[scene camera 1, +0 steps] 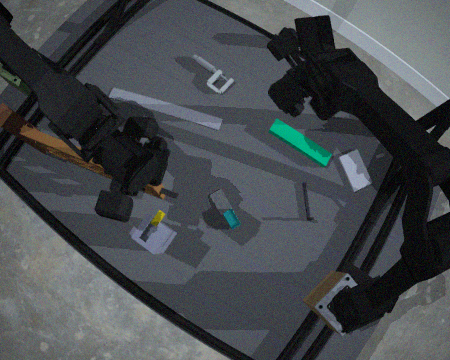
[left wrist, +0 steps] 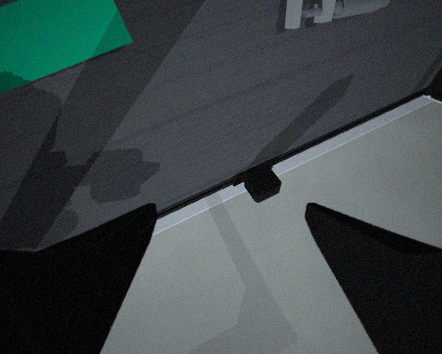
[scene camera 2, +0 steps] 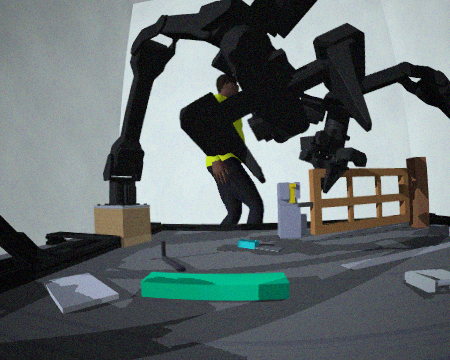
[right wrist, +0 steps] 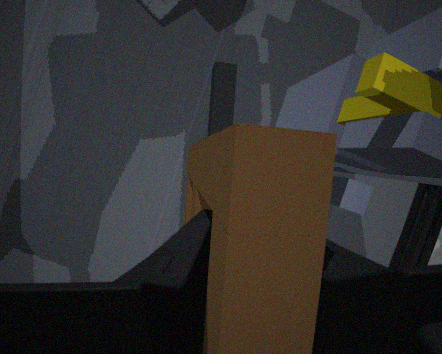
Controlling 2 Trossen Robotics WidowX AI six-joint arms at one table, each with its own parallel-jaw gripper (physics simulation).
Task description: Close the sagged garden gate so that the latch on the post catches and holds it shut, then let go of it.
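Places are measured from the left arm's base along level axes (x ahead, y left, z up), in centimetres.
Where they show: left gripper, fingertip midpoint: (left wrist: pixel 231 210) (scene camera 2: pixel 317 154); right gripper, fingertip midpoint: (scene camera 2: pixel 321 192); left arm's base, origin of the base link: (scene camera 1: pixel 345 305) (scene camera 2: pixel 122 205).
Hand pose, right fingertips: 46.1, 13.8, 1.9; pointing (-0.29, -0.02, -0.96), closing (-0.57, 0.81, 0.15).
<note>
Each offset is from my right fingertips to the top centre of the thing, as dx, dy, dz. "*": to the spot under its first point.
The orange-brown wooden gate (scene camera 1: pixel 62 150) (scene camera 2: pixel 355 201) (right wrist: pixel 280 200) is upright, hinged to a brown post {* +28.9, +12.4, -1.2} (scene camera 2: pixel 418 192). A dark bar {* -4.5, -2.9, -2.1} (scene camera 1: pixel 171 194) (scene camera 2: pixel 304 204) (right wrist: pixel 222 95) sticks out of its free end. The lavender latch post {* -10.2, +4.8, +2.9} (scene camera 1: pixel 157 241) (scene camera 2: pixel 289 217) carries a yellow latch {-7.0, +2.0, +2.5} (scene camera 1: pixel 158 218) (scene camera 2: pixel 293 194) (right wrist: pixel 395 85). In scene camera 1 the bar lies apart from the latch, above it. My right gripper (right wrist: pixel 235 219) (scene camera 2: pixel 334 177) is shut on the gate's end upright; its far finger is partly hidden. My left gripper (left wrist: pixel 231 210) is open and empty, above the table's edge.
A green block {-13.5, -33.8, -9.3} (scene camera 1: pixel 300 142) (scene camera 2: pixel 215 286), a pale slab {-28.1, -40.7, -10.5} (scene camera 1: pixel 354 170), a white clamp {+15.0, -29.1, -9.3} (scene camera 1: pixel 218 82), a long grey strip {+15.3, -14.9, -10.9} (scene camera 1: pixel 165 108), a teal-handled tool {* -15.8, -9.3, -9.6} (scene camera 1: pixel 231 219) and a thin black L-shaped piece {-24.5, -25.1, -7.9} (scene camera 1: pixel 306 202) lie on the table. A person (scene camera 2: pixel 235 185) stands beyond.
</note>
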